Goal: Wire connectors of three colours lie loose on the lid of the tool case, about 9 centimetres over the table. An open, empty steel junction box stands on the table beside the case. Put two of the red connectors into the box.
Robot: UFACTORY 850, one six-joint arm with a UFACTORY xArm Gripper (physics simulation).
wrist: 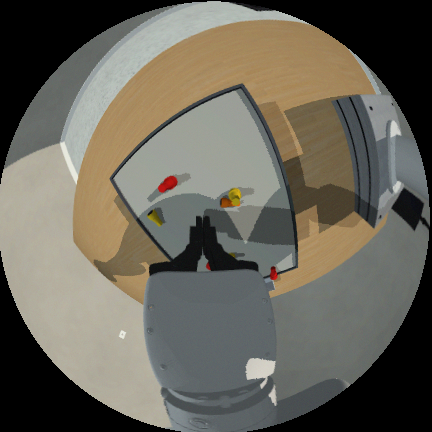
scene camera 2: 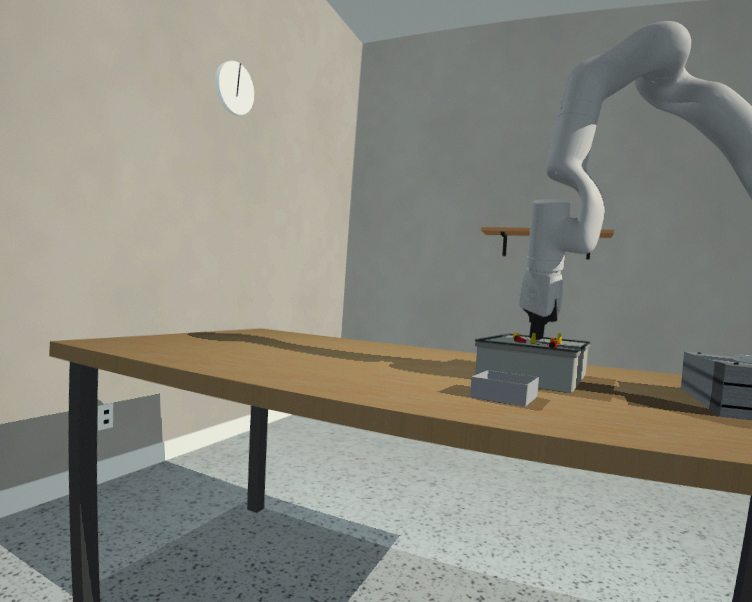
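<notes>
My gripper (scene camera 2: pixel 536 336) (wrist: pixel 201 223) is shut and empty, fingertips together low over the lid (wrist: pixel 215 135) of the tool case (scene camera 2: pixel 501 362). In the wrist view, one red connector (wrist: pixel 168 184) lies ahead and left of the fingers. A second red connector (wrist: pixel 209 266) is mostly hidden behind the fingers' base. A third red connector (wrist: pixel 273 273) is at the lid's near right corner. In the scene view, red connectors (scene camera 2: pixel 519 338) (scene camera 2: pixel 553 344) show on the lid. The open junction box (scene camera 2: pixel 503 389) stands on the table before the case; its inside floor is hidden.
A yellow connector (wrist: pixel 235 195) and an orange connector (wrist: pixel 226 203) lie close together, right of the fingertips. Another yellow connector (wrist: pixel 155 218) lies near the left rim; one more (wrist: pixel 232 256) is partly hidden. A grey slatted crate (scene camera 2: pixel 702 379) (wrist: pixel 367 160) stands right of the case.
</notes>
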